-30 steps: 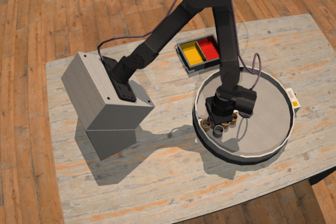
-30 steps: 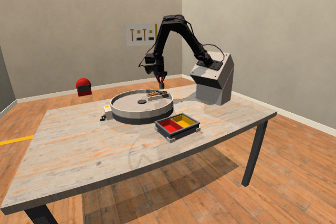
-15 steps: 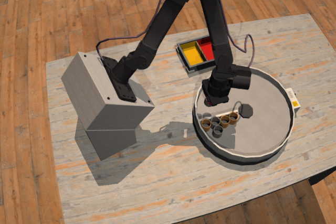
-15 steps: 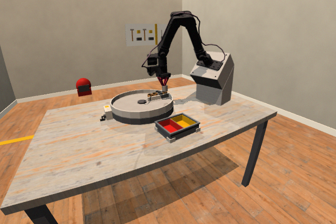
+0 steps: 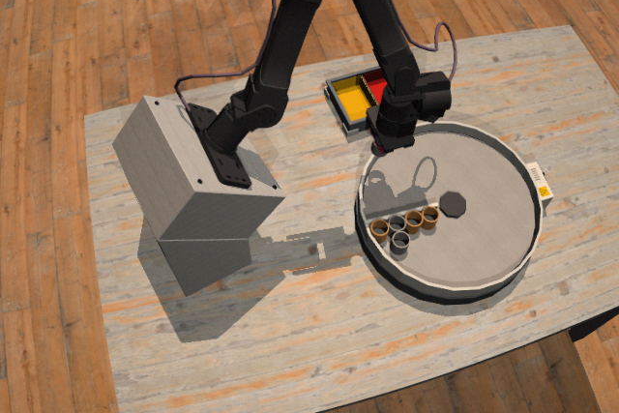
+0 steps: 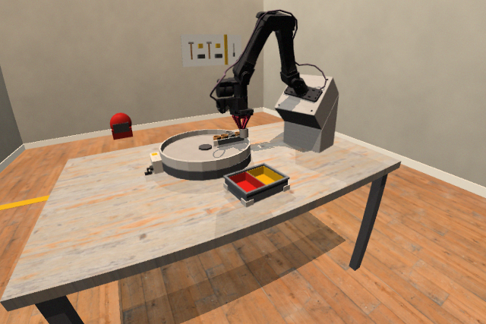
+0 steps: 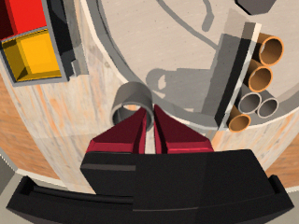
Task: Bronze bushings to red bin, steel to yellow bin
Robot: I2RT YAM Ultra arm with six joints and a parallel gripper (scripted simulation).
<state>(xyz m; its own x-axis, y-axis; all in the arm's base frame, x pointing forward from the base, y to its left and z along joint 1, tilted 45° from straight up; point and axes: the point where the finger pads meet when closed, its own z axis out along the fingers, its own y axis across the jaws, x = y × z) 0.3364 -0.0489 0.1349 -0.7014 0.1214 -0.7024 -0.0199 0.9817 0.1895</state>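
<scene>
Now: the two-part bin tray 9 cm ahead of my hand, 22 cm to the left of it and 13 cm below it. The rest, counted from my hand: red bin 13 cm ahead, 22 cm to the left, 14 cm below; turntable 12 cm ahead, 13 cm to the right, 10 cm below; yellow bin 4 cm ahead, 22 cm to the left, 14 cm below.
</scene>
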